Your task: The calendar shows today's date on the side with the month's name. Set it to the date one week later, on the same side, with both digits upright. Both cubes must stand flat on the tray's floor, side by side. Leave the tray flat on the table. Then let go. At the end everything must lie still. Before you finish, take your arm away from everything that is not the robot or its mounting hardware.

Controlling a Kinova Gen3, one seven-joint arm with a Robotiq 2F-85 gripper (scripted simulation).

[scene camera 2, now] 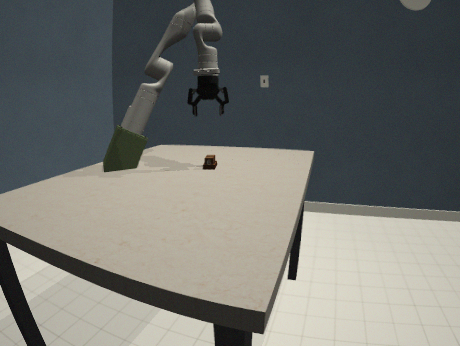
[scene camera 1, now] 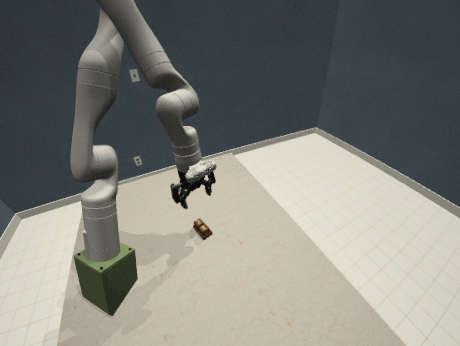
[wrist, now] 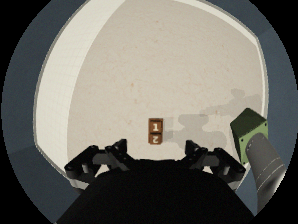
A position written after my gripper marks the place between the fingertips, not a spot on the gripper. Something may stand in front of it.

Note:
I see my gripper (scene camera 2: 208, 115).
My gripper also shows in the wrist view (wrist: 156, 146).

